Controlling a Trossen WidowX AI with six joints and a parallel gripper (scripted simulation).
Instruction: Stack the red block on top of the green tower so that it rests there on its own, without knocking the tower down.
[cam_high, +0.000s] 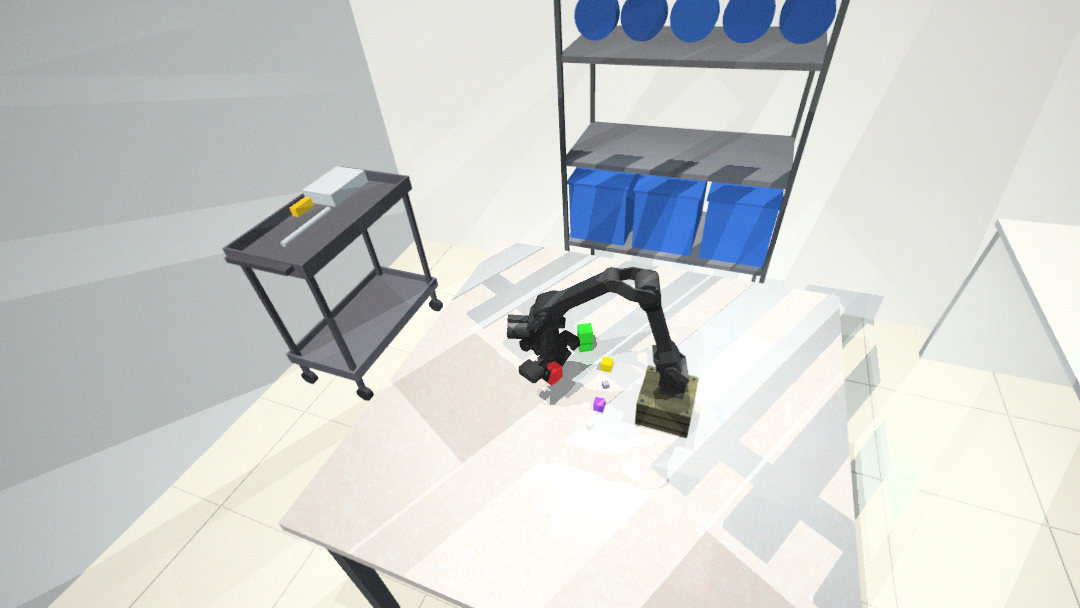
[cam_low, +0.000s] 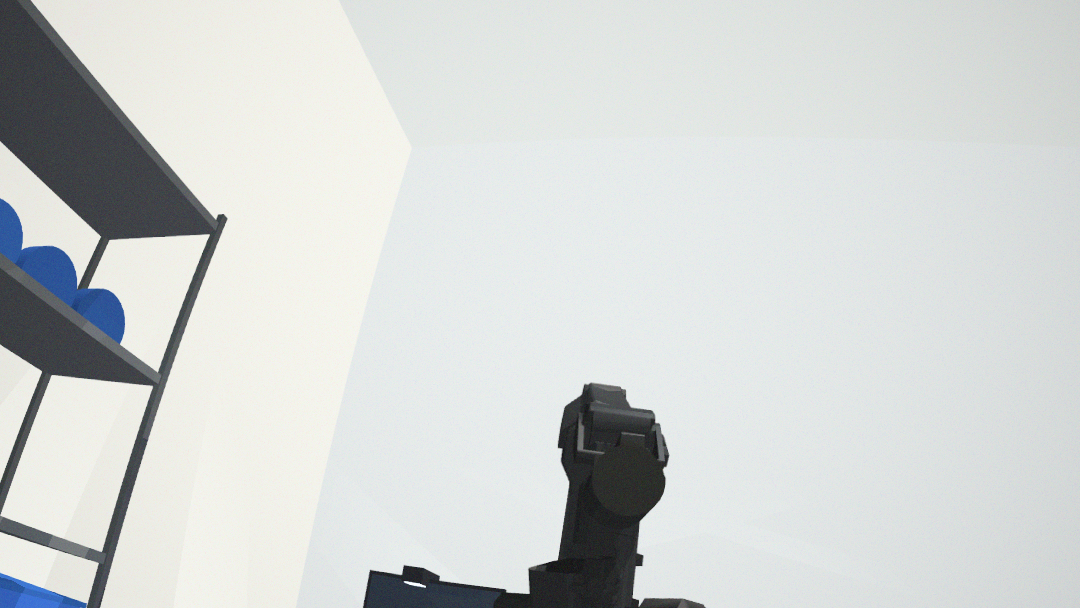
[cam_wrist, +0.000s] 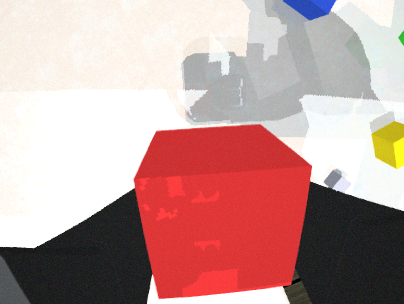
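The blue cube lies 60 mm ahead of my gripper tip, 130 mm to the right of it and 110 mm below it. Round my gripper tip: yellow cube (100 mm behind, 180 mm to the right, 110 mm below); then red block (20 mm above); then purple cube (130 mm behind, 30 mm to the right, 110 mm below).
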